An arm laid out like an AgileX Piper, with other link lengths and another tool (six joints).
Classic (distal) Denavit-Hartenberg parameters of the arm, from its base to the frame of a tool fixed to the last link. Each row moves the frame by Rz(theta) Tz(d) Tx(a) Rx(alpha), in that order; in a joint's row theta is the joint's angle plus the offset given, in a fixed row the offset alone. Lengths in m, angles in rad.
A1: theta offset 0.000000, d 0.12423, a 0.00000, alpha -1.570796
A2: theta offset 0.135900, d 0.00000, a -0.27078, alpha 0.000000
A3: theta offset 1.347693, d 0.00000, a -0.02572, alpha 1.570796
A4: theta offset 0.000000, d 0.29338, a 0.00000, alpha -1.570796
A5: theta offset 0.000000, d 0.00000, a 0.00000, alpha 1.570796
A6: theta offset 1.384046, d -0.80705, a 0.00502, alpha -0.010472
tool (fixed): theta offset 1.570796, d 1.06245, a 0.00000, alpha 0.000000
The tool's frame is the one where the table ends.
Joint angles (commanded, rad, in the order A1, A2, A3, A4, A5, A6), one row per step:
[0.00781 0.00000 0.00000 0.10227 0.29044 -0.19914]
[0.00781 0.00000 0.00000 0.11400 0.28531 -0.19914]
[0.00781 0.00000 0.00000 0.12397 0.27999 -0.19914]
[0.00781 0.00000 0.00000 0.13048 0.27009 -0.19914]
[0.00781 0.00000 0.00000 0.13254 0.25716 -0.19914]
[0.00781 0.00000 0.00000 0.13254 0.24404 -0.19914]
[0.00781 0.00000 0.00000 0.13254 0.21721 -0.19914]
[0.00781 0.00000 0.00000 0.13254 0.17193 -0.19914]
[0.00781 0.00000 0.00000 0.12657 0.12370 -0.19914]
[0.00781 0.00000 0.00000 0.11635 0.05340 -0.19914]
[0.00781 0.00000 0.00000 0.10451 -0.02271 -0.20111]
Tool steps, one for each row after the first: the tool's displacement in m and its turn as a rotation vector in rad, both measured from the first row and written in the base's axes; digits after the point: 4 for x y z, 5 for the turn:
[0.0002 0.0006 0.0015 0.01177 -0.00501 0.00047]
[0.0004 0.0011 0.0030 0.02180 -0.01021 0.00071]
[0.0008 0.0011 0.0055 0.02846 -0.01999 0.00010]
[0.0013 0.0008 0.0088 0.03075 -0.03281 -0.00125]
[0.0017 0.0004 0.0121 0.03098 -0.04584 -0.00278]
[0.0025 -0.0005 0.0189 0.03146 -0.07249 -0.00591]
[0.0033 -0.0020 0.0303 0.03225 -0.11745 -0.01120]
[0.0037 -0.0037 0.0424 0.02710 -0.16545 -0.01685]
[0.0032 -0.0060 0.0602 0.01805 -0.23549 -0.02454]
[0.0012 -0.0081 0.0793 0.00548 -0.31147 -0.03191]

